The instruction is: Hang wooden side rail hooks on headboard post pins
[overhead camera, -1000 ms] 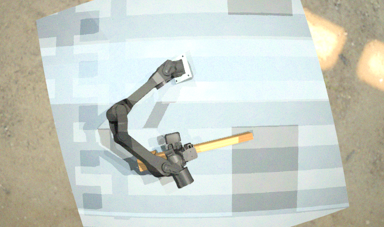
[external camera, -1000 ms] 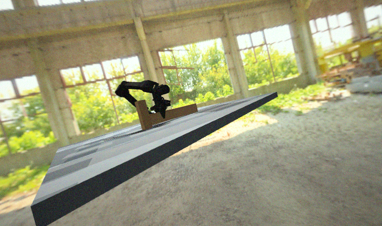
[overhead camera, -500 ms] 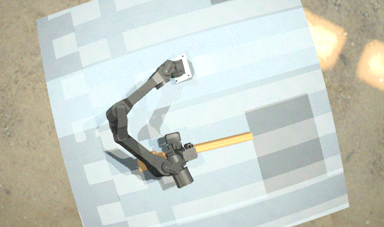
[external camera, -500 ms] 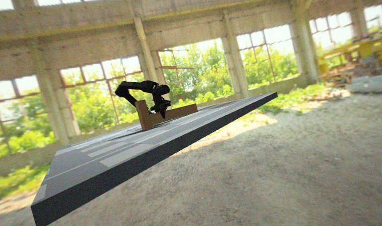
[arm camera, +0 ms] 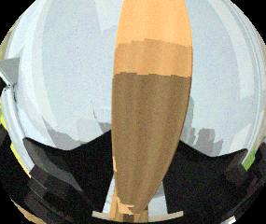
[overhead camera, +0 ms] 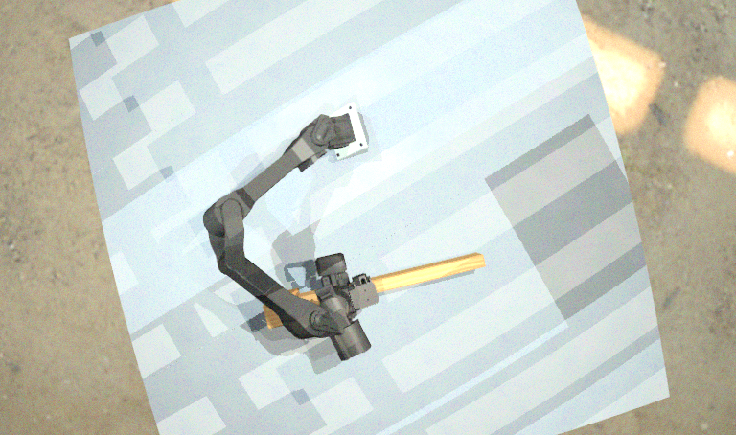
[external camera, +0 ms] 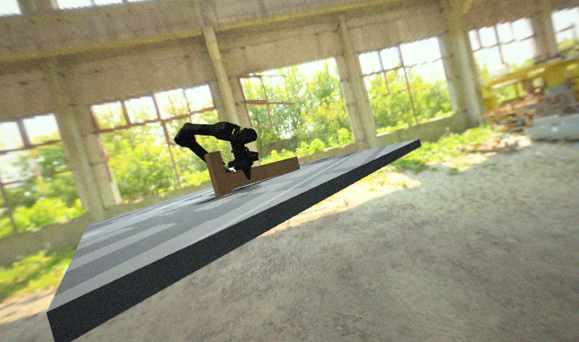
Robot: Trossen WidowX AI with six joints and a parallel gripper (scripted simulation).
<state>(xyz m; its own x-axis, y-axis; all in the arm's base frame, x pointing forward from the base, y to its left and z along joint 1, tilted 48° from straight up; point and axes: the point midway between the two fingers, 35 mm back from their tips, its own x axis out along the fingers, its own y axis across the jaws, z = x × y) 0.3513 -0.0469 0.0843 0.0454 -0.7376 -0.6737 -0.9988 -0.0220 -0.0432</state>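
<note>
My gripper tip is now 12 cm to the left of the headboard post and 5 cm below it.
</note>
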